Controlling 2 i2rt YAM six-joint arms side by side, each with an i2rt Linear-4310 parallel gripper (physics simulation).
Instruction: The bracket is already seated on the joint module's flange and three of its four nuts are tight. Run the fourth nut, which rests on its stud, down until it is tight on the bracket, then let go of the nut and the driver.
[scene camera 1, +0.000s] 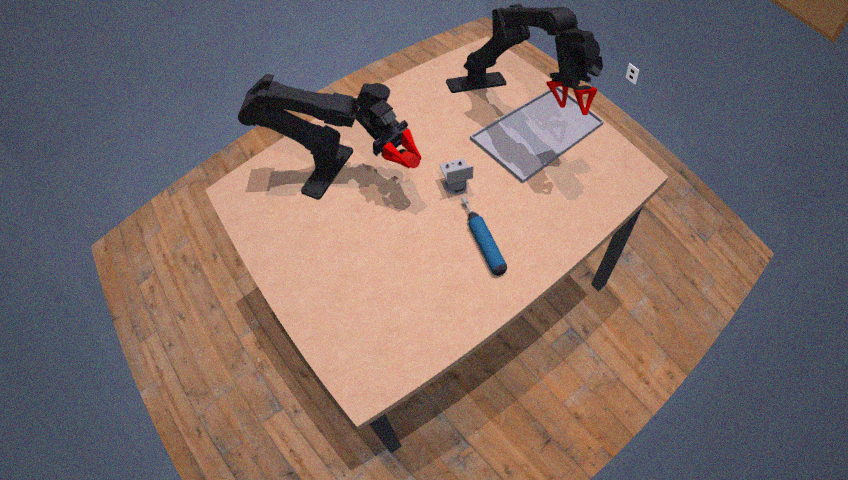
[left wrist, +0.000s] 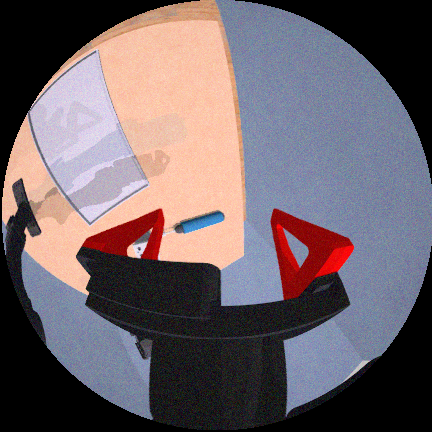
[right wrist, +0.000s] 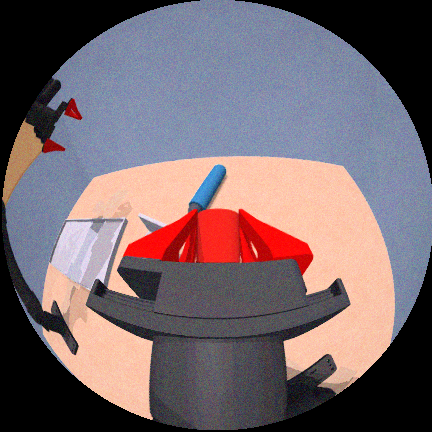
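Seen in the pictures: left gripper, fingertip midpoint: (scene camera 1: 573, 111) (left wrist: 217, 214) (right wrist: 72, 133); right gripper, fingertip midpoint: (scene camera 1: 415, 162) (right wrist: 217, 215); left arm's base, origin of the base link: (scene camera 1: 476, 82) (left wrist: 25, 209) (right wrist: 62, 326); right arm's base, origin of the base link: (scene camera 1: 327, 171) (right wrist: 287, 390).
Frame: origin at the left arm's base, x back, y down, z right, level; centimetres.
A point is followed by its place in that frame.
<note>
The grey bracket (scene camera 1: 460, 173) {x -45.0, y -9.4, z 20.6 cm} (left wrist: 140, 248) (right wrist: 150, 223) {x -44.3, y -10.1, z 19.9 cm} sits on the dark joint module (scene camera 1: 457, 186) {x -44.3, y -3.3, z 21.1 cm} on the table; dark spots show on its top, but which is the fourth nut I cannot tell. The blue-handled driver (scene camera 1: 487, 243) {x -63.8, y -4.0, z 19.4 cm} (left wrist: 202, 222) {x -62.2, y -3.6, z 17.8 cm} (right wrist: 209, 187) {x -60.9, y -3.7, z 20.5 cm} lies on the table, its socket end close to the module. My right gripper (scene camera 1: 410, 162) {x -44.9, y -17.3, z 32.0 cm} (right wrist: 217, 215) {x -44.9, y -17.3, z 32.0 cm} is shut on a red cylinder (right wrist: 218, 237) {x -42.4, y -18.4, z 33.4 cm}, held above the table to the left of the bracket. Its lower end is hidden. My left gripper (scene camera 1: 574, 110) {x -47.1, y -28.7, z -9.4 cm} (left wrist: 217, 214) {x -47.1, y -28.7, z -9.4 cm} (right wrist: 72, 133) {x -47.1, y -28.7, z -9.4 cm} is open and empty above the tray.
The shallow pale tray (scene camera 1: 586, 123) {x -27.4, y -0.4, z -29.5 cm} (left wrist: 90, 82) {x -29.6, y -0.4, z -26.0 cm} (right wrist: 82, 242) {x -30.4, y -0.4, z -10.0 cm} with a dark rim lies at the upper right of the table (scene camera 1: 357, 297) {x -67.3, y 0.0, z 53.3 cm} in the scene view. Both arms' bases stand along the table's upper-left edge. A wall outlet (scene camera 1: 631, 73) shows beyond the table.
</note>
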